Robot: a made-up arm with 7 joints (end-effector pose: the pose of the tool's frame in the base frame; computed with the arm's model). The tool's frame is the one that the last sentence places. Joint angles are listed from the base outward.
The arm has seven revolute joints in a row. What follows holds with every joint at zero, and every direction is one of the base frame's.
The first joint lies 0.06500 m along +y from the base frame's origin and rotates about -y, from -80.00 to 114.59 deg.
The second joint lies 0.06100 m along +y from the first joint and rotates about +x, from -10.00 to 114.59 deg.
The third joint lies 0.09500 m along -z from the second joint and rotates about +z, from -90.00 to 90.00 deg.
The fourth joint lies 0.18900 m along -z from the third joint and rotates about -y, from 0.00 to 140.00 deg.
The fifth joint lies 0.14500 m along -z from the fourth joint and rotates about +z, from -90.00 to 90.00 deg.
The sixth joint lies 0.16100 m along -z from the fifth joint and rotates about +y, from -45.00 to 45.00 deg.
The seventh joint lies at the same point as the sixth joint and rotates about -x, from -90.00 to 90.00 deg.
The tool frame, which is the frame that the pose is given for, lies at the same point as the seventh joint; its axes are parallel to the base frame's.
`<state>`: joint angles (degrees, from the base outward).
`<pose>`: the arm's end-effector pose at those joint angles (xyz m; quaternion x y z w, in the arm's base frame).
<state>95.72 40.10 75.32 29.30 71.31 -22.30 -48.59</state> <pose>0.3226 0.5916 0.0705 0.4926 0.1780 -0.8378 0.1541</pose>
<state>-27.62 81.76 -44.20 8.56 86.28 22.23 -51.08</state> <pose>-0.0246 0.7020 -0.1175 0.8528 0.1698 0.1668 0.4648</pose>
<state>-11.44 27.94 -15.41 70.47 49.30 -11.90 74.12</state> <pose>0.1977 0.2393 -0.4248 -0.5690 -0.5064 -0.2152 0.6112</pose>
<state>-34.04 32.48 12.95 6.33 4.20 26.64 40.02</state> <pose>-0.2482 0.4482 -0.4262 -0.0255 0.3354 0.2383 0.9111</pose>
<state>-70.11 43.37 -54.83 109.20 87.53 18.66 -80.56</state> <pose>-0.2213 0.0802 -0.2571 0.1745 0.4369 -0.0150 0.8823</pose>
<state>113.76 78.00 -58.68 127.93 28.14 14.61 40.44</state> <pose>0.1523 0.1769 0.2041 0.2892 -0.6353 -0.6710 0.2499</pose>
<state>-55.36 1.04 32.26 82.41 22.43 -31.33 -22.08</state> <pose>-0.1187 0.2938 -0.3937 0.4248 -0.4575 0.2972 0.7224</pose>
